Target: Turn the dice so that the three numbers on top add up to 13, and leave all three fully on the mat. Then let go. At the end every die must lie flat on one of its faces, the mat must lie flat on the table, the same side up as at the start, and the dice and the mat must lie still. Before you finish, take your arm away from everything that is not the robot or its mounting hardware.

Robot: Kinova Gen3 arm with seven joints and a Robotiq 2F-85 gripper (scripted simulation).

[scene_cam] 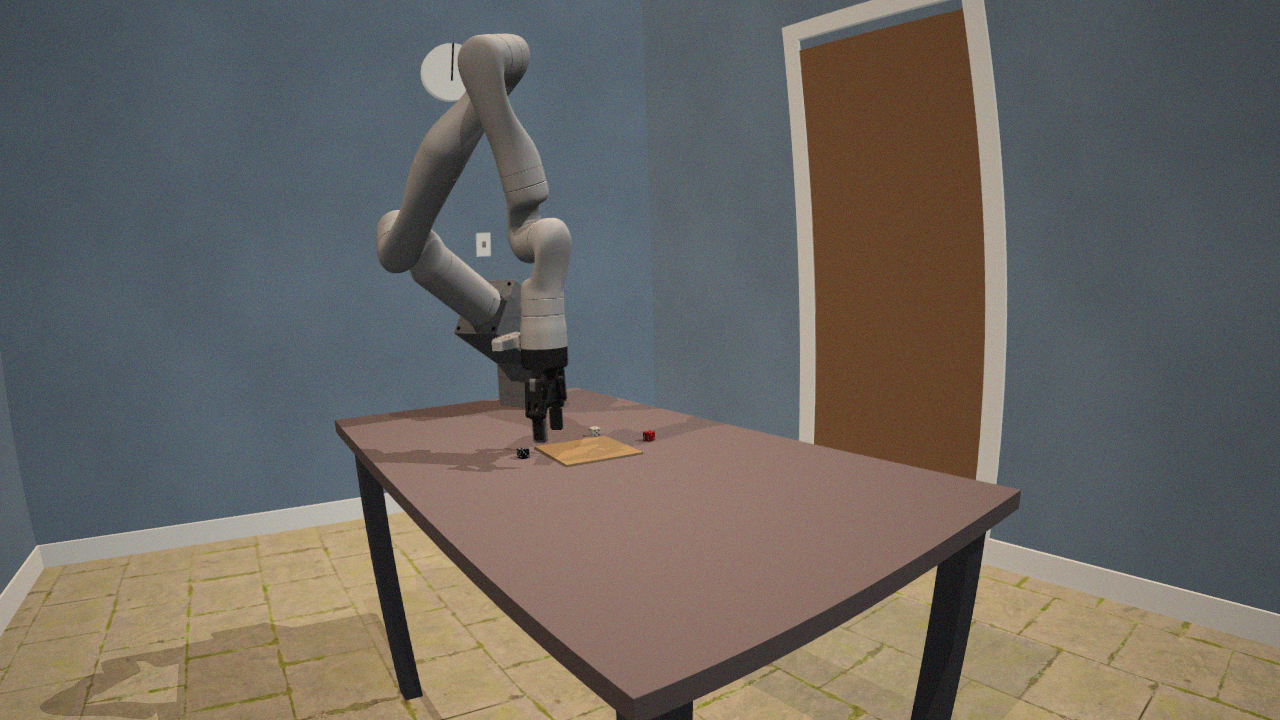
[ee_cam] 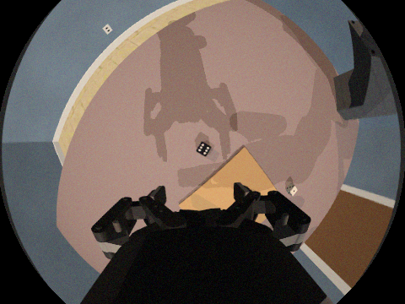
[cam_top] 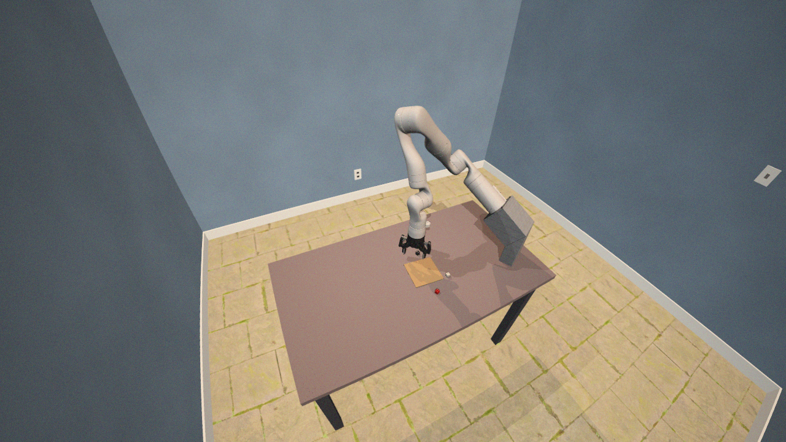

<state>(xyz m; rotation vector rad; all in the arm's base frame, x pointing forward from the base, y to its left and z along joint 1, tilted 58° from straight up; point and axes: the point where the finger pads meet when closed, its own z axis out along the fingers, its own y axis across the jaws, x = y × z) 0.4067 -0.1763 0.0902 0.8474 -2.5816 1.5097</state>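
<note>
My gripper is now 8 cm to the right of the tan mat, 5 cm above it and 1 cm short of it. Round my hand: red die (20 cm to the left, 5 cm ahead, 4 cm below).
</note>
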